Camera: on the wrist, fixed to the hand. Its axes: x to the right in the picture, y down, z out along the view.
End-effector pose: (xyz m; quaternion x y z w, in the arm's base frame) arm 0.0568 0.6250 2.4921 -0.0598 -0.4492 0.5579 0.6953
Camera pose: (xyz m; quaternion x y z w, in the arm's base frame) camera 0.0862 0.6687 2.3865 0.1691 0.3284 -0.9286 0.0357
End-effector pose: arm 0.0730 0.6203 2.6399 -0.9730 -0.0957 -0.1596 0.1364
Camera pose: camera 0.0356 0.5336 2.7106 -0.7196 0.5938 0.2055 0.2954
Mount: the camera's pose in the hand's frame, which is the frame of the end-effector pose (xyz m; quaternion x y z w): -0.0234 0.0567 -0.1008 0.1142 -0.2055 0.7219 0.6509
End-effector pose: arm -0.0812 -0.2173 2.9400 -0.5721 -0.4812 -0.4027 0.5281
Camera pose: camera -0.0260 -0.3190 2.9169 -0.7422 -0.0547 0.2916 0.6009
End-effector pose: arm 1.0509 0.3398 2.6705 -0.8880 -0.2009 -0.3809 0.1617
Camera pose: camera 1.0018 0.2408 2.7118 -0.7828 0.4335 0.0742 0.4403
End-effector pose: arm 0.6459 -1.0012 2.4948 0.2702 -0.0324 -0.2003 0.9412
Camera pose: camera 0.6619 -0.8981 2.4396 0.2188 -0.4324 0.4972 0.7197
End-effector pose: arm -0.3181 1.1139 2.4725 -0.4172 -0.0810 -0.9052 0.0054
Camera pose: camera -0.3745 1.0414 2.3985 -0.5154 0.1440 -0.4903 0.6879
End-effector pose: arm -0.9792 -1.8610 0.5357 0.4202 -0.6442 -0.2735 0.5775
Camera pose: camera -0.8943 -1.7993 0.5896 -0.1818 -0.8726 0.2261 0.3930
